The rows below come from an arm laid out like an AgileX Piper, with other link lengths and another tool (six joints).
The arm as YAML. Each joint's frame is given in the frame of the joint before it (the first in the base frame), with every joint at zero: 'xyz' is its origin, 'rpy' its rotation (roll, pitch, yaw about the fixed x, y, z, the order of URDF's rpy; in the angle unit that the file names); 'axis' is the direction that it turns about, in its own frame. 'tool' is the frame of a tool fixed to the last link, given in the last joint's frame.
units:
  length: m
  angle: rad
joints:
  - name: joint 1
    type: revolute
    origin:
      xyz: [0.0, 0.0, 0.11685]
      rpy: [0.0, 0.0, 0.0]
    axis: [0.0, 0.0, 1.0]
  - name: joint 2
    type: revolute
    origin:
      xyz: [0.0, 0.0, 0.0]
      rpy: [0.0, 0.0, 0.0]
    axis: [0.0, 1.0, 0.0]
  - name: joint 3
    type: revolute
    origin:
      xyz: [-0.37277, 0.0, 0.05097]
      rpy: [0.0, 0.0, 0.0]
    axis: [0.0, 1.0, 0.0]
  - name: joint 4
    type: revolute
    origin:
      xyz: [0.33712, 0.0, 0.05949]
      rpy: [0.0, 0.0, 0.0]
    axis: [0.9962, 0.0, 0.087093]
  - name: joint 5
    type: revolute
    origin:
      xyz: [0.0, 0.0, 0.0]
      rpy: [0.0, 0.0, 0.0]
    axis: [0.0, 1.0, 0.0]
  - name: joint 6
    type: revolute
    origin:
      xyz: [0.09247, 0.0, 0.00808]
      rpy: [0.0, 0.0, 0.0]
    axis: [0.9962, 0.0, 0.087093]
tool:
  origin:
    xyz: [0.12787, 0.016, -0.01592]
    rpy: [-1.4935, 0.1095, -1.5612]
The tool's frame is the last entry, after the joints.
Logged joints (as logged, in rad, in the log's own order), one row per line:
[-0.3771 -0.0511 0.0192 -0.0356 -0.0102 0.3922]
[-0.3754 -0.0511 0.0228 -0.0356 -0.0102 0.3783]
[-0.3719 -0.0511 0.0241 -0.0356 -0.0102 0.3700]
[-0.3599 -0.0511 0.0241 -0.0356 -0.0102 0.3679]
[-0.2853 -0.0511 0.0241 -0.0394 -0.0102 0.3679]
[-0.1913 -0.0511 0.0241 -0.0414 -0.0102 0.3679]
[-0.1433 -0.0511 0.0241 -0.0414 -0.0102 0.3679]
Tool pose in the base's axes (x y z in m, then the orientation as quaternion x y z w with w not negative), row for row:
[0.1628 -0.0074 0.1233 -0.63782 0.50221 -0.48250 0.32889]
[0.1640 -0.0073 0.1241 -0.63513 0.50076 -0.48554 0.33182]
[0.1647 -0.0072 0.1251 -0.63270 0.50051 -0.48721 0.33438]
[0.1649 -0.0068 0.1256 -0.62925 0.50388 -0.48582 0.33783]
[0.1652 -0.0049 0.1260 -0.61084 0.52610 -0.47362 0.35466]
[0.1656 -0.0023 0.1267 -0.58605 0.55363 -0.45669 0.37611]
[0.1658 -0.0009 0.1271 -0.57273 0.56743 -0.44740 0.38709]
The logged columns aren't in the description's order. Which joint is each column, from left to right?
Columns, left to right: joint 6, joint 1, joint 3, joint 4, joint 2, joint 5.
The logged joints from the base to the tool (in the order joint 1, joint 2, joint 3, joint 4, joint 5, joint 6), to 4 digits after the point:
[-0.0511 -0.0102 0.0192 -0.0356 0.3922 -0.3771]
[-0.0511 -0.0102 0.0228 -0.0356 0.3783 -0.3754]
[-0.0511 -0.0102 0.0241 -0.0356 0.3700 -0.3719]
[-0.0511 -0.0102 0.0241 -0.0356 0.3679 -0.3599]
[-0.0511 -0.0102 0.0241 -0.0394 0.3679 -0.2853]
[-0.0511 -0.0102 0.0241 -0.0414 0.3679 -0.1913]
[-0.0511 -0.0102 0.0241 -0.0414 0.3679 -0.1433]

